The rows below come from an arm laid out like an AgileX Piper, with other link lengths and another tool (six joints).
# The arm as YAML. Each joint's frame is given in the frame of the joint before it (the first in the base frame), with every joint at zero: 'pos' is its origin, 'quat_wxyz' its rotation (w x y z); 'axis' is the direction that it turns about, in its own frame. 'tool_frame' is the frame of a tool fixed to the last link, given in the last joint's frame.
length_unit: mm
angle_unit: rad
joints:
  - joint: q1
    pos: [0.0, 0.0, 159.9]
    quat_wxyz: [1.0, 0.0, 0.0, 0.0]
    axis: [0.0, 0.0, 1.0]
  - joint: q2
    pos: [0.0, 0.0, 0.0]
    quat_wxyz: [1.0, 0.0, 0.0, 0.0]
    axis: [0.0, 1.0, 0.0]
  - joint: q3
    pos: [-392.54, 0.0, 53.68]
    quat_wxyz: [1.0, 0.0, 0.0, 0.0]
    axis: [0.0, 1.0, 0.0]
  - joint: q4
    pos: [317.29, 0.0, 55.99]
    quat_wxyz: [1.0, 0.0, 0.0, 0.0]
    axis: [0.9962, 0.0, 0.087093]
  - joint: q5
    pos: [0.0, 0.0, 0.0]
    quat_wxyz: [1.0, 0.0, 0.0, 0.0]
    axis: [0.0, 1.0, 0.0]
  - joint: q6
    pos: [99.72, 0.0, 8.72]
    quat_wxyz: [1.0, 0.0, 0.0, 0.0]
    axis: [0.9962, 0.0, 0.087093]
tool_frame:
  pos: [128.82, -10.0, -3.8]
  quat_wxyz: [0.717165, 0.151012, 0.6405, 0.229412]
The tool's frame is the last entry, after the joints.
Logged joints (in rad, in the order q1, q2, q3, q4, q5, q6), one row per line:
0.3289, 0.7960, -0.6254, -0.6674, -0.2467, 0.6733
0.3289, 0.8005, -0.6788, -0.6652, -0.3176, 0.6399
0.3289, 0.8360, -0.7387, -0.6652, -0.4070, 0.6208
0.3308, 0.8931, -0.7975, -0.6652, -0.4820, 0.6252
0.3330, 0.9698, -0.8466, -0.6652, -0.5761, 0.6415
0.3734, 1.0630, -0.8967, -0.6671, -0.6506, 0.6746
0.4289, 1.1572, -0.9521, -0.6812, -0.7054, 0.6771
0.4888, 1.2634, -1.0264, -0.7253, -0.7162, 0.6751
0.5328, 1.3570, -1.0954, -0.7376, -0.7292, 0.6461
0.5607, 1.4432, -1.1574, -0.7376, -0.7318, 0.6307
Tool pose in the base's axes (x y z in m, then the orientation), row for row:
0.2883, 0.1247, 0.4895, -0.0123, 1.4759, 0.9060
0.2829, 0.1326, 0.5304, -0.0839, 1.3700, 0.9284
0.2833, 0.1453, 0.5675, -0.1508, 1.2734, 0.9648
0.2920, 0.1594, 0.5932, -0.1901, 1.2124, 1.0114
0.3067, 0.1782, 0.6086, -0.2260, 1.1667, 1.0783
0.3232, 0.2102, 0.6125, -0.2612, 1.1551, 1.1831
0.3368, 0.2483, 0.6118, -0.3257, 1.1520, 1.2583
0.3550, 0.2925, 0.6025, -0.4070, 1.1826, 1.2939
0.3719, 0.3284, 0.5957, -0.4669, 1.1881, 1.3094
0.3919, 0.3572, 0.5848, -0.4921, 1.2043, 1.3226
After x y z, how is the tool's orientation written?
As a rotation vector, in radians.
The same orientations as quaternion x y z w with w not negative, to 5 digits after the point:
-0.00541, 0.64913, 0.39847, 0.64794
-0.03731, 0.60927, 0.41288, 0.67596
-0.06757, 0.57055, 0.43228, 0.69501
-0.08535, 0.54431, 0.45407, 0.70019
-0.10126, 0.52275, 0.48314, 0.69503
-0.11588, 0.51244, 0.52486, 0.66970
-0.14314, 0.50629, 0.55300, 0.64605
-0.17713, 0.51468, 0.56312, 0.62179
-0.20225, 0.51467, 0.56721, 0.61031
-0.21225, 0.51944, 0.57046, 0.59976

